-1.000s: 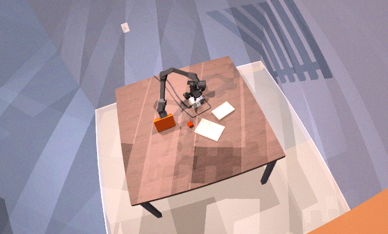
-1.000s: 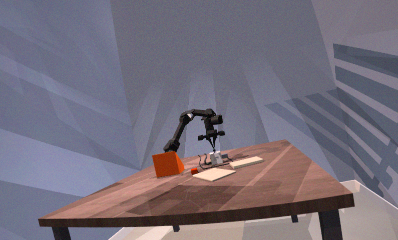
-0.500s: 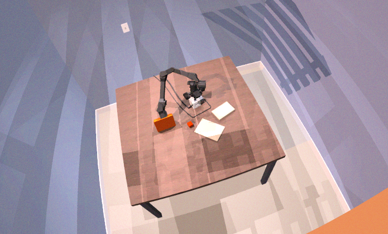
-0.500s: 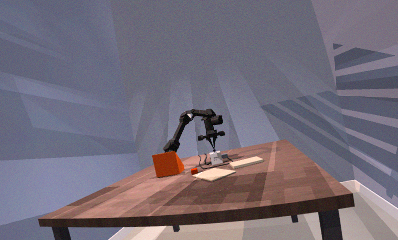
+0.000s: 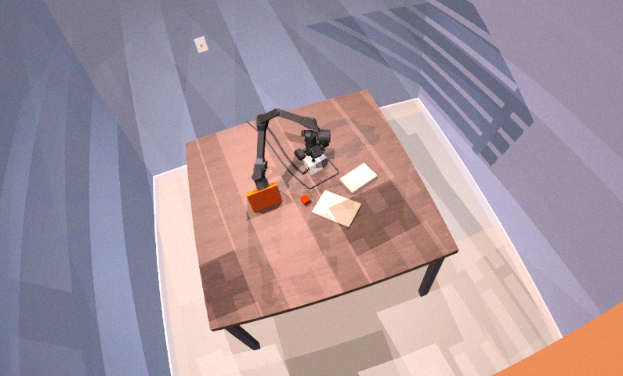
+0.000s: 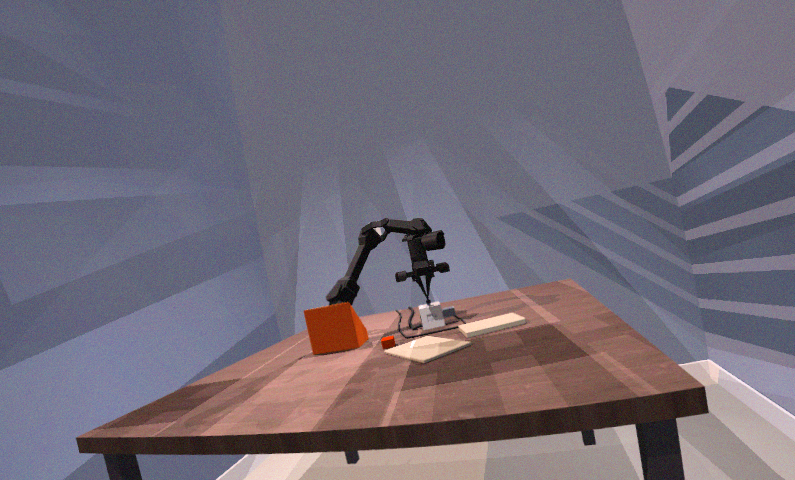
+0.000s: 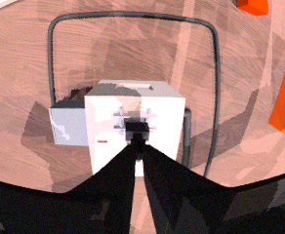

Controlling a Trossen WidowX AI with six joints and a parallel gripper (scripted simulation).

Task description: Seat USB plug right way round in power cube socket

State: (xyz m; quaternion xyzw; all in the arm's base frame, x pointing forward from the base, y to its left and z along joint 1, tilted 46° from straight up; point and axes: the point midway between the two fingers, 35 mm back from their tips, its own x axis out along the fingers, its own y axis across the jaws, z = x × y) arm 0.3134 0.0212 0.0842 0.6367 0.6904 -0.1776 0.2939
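The dark USB plug is 2 cm below my gripper tip. Round my gripper tip: orange cube: 18 cm to the right, 12 cm behind, 10 cm below.
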